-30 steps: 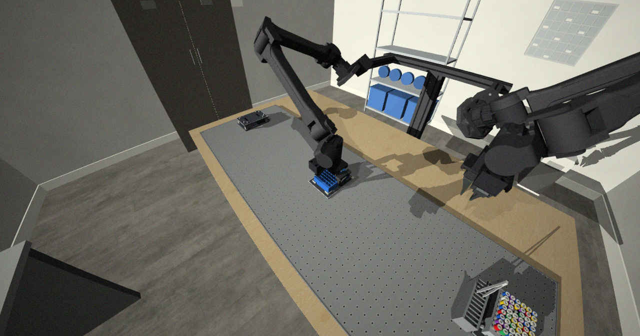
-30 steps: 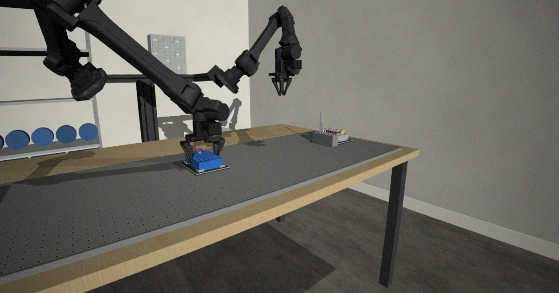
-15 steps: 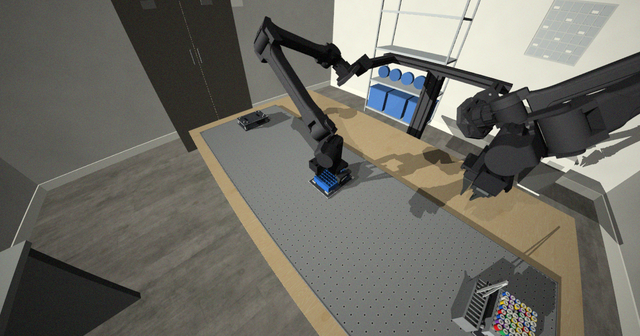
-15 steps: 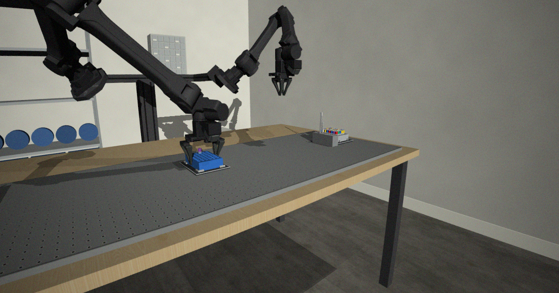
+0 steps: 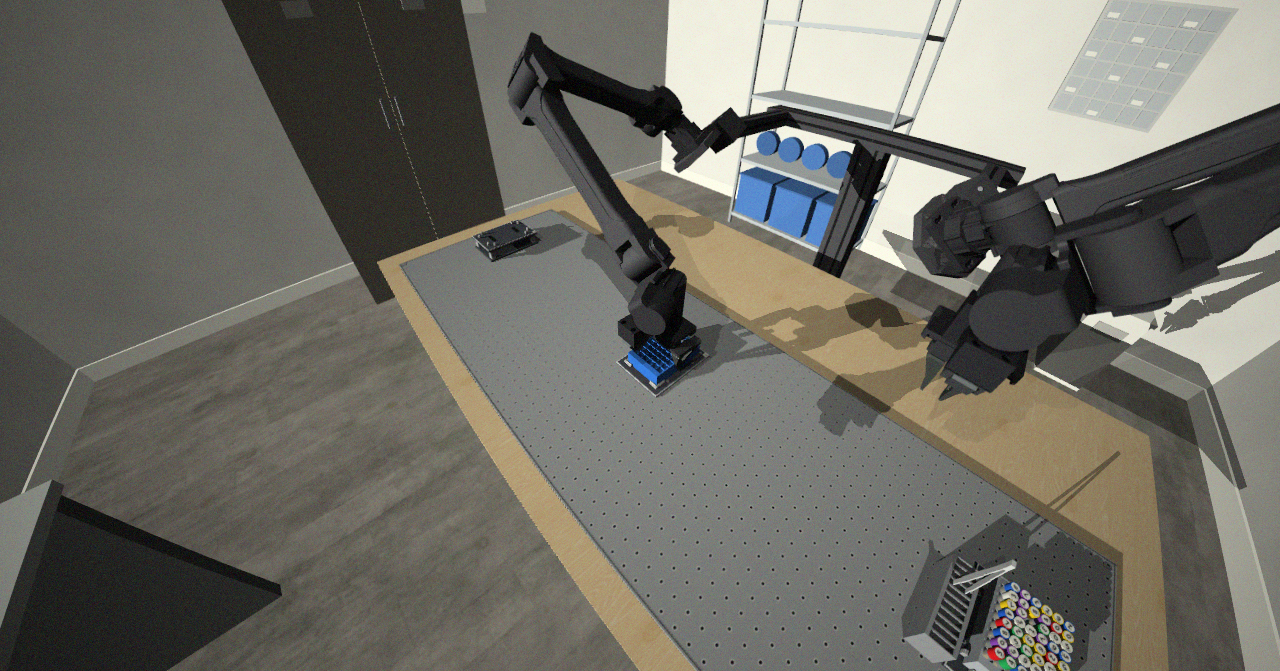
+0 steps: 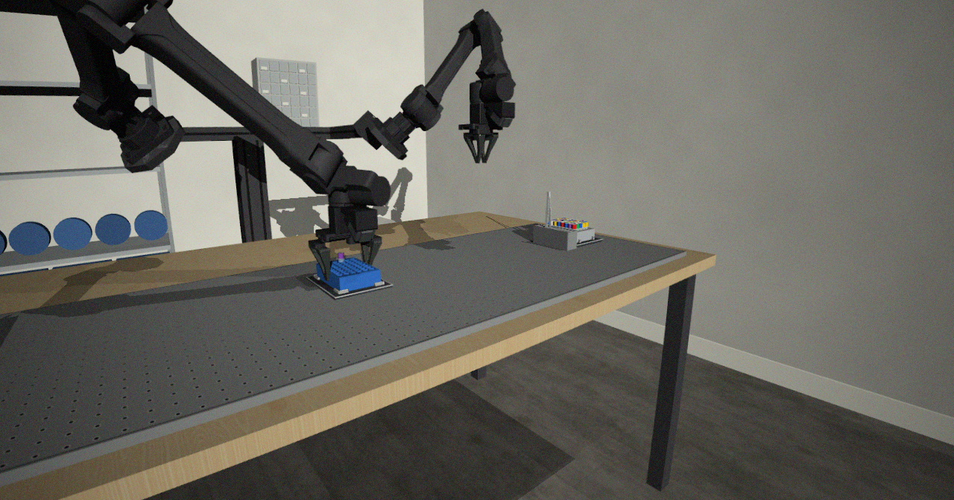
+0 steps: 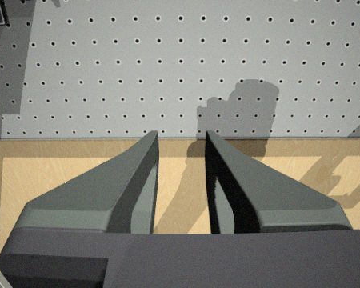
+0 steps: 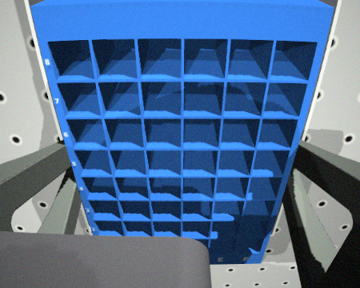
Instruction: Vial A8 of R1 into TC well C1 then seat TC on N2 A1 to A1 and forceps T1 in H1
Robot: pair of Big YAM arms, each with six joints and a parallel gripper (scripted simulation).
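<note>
My right hand is right at the blue tube carrier TC. The rest, counted from my right hand: grey slotted holder H1: 6 cm ahead, 58 cm to the left, 1 cm below; then purple-capped vial: 5 cm behind, 1 cm to the left, 1 cm above; then raised nest N2: 2 cm ahead, 67 cm to the right, 1 cm above.
</note>
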